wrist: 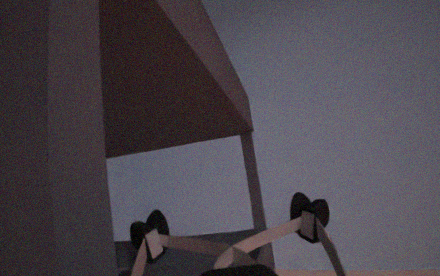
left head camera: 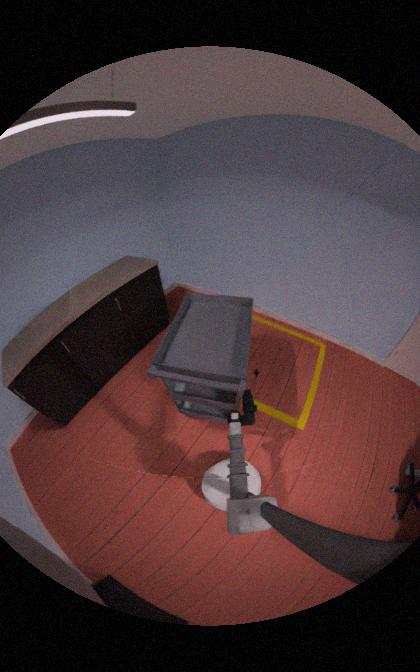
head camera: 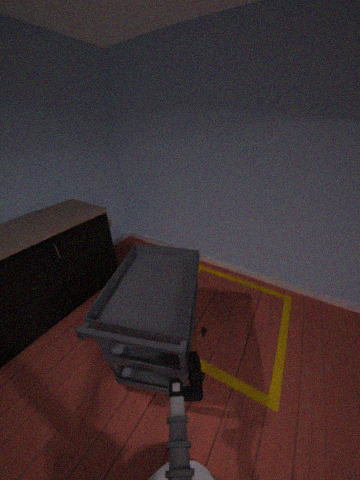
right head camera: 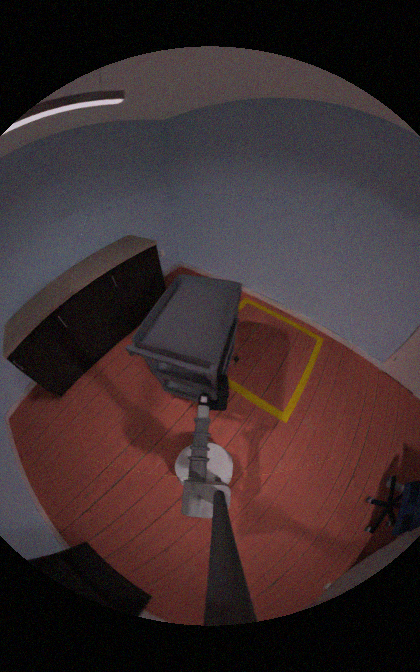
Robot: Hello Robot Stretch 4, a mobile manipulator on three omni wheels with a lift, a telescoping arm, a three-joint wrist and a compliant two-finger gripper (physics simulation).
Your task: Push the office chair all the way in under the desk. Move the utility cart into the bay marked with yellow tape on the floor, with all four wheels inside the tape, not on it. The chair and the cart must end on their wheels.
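Places are measured from the robot's base along level axes (x ahead, y left, z up), in millimetres.
Where they show: gripper, fingertip midpoint: (wrist: 229,218) (head camera: 190,326) (right head camera: 224,353).
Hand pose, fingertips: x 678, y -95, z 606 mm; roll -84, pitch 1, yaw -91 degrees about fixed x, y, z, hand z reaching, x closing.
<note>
After its pixels a point has its place.
The grey utility cart (head camera: 150,295) {x 774, y 116, z 766 mm} (left head camera: 207,335) (right head camera: 192,320) {x 792, y 98, z 766 mm} (wrist: 75,125) {x 504, y -50, z 663 mm} stands upright at the left of the yellow-taped bay (head camera: 282,345) {x 821, y -928, z -27 mm} (left head camera: 314,387) (right head camera: 304,380) {x 789, y -919, z -27 mm}, hiding part of the tape's left side. Its wheels are hidden. My gripper (wrist: 229,218) {x 678, y -95, z 606 mm} is open at the cart's near right corner; in the wrist view the left fingertip overlaps the cart and the right one is in front of the wall. Contact cannot be told. The office chair's dark star base (left head camera: 412,489) (right head camera: 390,504) {x -737, y -1808, z 114 mm} and part of its blue seat (right head camera: 410,507) show at the right edge. The desk cannot be made out.
A dark cabinet (head camera: 65,270) {x 1335, y 937, z 488 mm} (left head camera: 100,350) (right head camera: 95,320) {x 1052, y 1133, z 462 mm} with a light top stands along the left wall, close to the cart. The blue-grey back wall (head camera: 240,190) {x 1862, y -723, z 998 mm} runs behind the bay. A dark slab (left head camera: 140,600) (right head camera: 95,577) shows at the lower left.
</note>
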